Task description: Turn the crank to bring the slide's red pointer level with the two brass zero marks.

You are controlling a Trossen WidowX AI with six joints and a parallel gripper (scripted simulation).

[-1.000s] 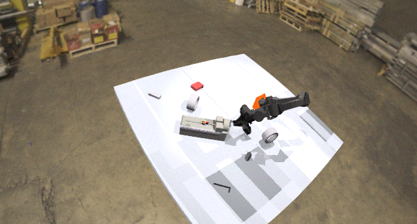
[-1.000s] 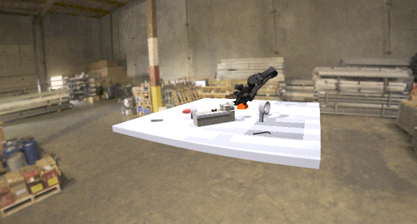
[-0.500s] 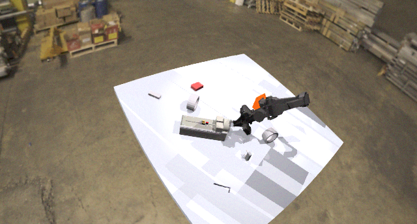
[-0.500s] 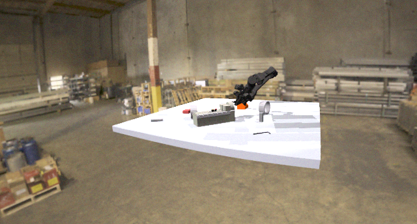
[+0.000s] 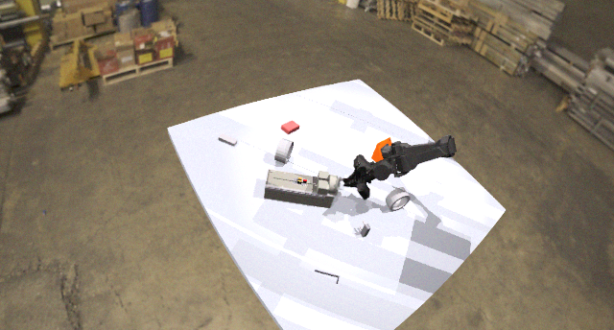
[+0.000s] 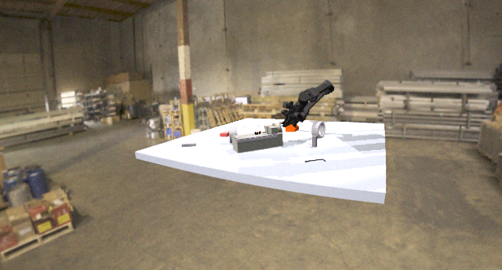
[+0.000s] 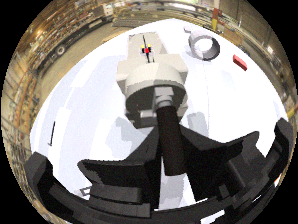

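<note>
Now: the red pointer 110 mm to the right of my gripper tip, 100 mm ahead of it and 10 mm below it. Round my gripper tip: hex key (280 mm ahead, 230 mm to the left, 90 mm below); then dark crank handle (20 mm above, 10 mm to the left, 10 mm behind); then small clip (180 mm to the left, 60 mm below, 50 mm ahead).
</note>
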